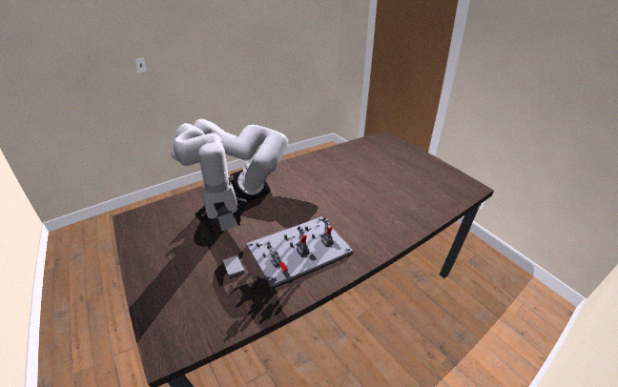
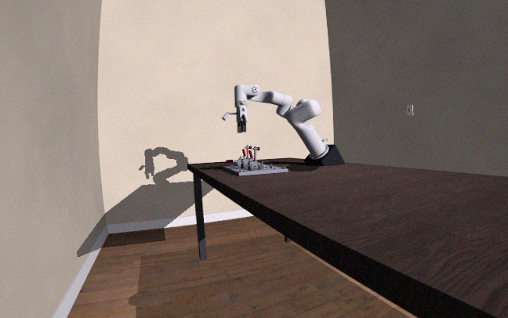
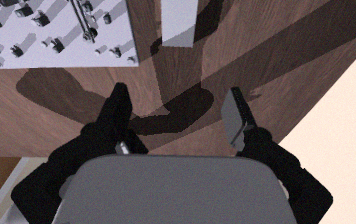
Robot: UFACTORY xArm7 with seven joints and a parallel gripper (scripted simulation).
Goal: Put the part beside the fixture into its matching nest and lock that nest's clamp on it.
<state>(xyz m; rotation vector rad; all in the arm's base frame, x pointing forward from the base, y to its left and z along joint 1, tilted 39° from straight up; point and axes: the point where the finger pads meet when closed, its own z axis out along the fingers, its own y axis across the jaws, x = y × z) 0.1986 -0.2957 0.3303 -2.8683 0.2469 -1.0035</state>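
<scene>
Right now my hand is 21 cm above the grey flat part.
</scene>
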